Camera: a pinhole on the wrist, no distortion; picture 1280 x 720 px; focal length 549.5 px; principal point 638.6 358.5 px. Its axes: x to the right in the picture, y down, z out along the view. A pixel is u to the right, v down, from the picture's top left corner.
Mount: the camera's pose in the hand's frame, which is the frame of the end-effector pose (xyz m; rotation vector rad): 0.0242 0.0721 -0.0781 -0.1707 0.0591 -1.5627
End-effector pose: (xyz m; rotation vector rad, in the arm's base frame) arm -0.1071 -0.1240 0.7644 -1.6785 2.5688 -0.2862
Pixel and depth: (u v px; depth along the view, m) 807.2 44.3 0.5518
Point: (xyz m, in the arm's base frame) 0.1071 -0.0224 0.2501
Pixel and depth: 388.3 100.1 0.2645
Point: -0.2435 -0.0090 0.5328
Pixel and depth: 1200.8 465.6 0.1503
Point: -0.0629 -0.2308 0.7062
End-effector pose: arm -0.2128 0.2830 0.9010 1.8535 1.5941 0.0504
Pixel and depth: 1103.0 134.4 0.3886
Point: -0.2700 0.0594 0.5438
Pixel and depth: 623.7 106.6 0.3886
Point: 0.0058 0.0436 0.7412
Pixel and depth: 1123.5 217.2 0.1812
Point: -0.2224 0.2346 0.7696
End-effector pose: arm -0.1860 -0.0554 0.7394 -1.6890 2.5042 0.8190
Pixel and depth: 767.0 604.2 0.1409
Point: -0.2882 -0.1110 0.6817
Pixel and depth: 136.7 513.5 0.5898
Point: -0.9835 0.0832 0.5481
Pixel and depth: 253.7 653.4 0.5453
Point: -0.8812 -0.0866 0.4915
